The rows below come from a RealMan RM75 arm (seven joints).
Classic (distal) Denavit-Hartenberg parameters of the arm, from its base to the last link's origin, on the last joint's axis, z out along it. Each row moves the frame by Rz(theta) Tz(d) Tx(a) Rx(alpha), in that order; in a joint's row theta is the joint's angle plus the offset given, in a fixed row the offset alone. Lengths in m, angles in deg.
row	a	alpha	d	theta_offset
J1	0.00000	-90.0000	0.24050	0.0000
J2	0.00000	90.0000	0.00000	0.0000
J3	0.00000	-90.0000	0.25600	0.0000
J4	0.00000	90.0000	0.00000	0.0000
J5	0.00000	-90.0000	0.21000	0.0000
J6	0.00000	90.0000	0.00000	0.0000
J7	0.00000	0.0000	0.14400	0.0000
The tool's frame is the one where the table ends.
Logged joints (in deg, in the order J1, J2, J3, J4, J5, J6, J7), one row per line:
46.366 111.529 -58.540 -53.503 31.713 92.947 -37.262
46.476 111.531 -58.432 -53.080 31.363 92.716 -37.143
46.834 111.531 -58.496 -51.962 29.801 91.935 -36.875
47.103 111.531 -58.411 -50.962 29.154 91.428 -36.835
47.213 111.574 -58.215 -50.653 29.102 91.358 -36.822
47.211 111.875 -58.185 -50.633 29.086 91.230 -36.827
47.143 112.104 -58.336 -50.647 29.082 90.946 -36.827
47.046 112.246 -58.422 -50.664 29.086 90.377 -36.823
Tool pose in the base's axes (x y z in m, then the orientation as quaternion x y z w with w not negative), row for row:
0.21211 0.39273 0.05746 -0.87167 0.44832 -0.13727 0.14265
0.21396 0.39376 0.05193 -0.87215 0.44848 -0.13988 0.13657
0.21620 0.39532 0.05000 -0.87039 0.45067 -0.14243 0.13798
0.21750 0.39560 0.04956 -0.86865 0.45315 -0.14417 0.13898
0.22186 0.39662 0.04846 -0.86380 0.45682 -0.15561 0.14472
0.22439 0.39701 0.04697 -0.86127 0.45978 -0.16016 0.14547
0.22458 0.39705 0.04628 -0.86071 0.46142 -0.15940 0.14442
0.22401 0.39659 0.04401 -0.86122 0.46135 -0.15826 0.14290
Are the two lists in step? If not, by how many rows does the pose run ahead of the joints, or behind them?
The pose runs 2 rows behind the joints: the pose in row i belongs to the joints in row i - 2.
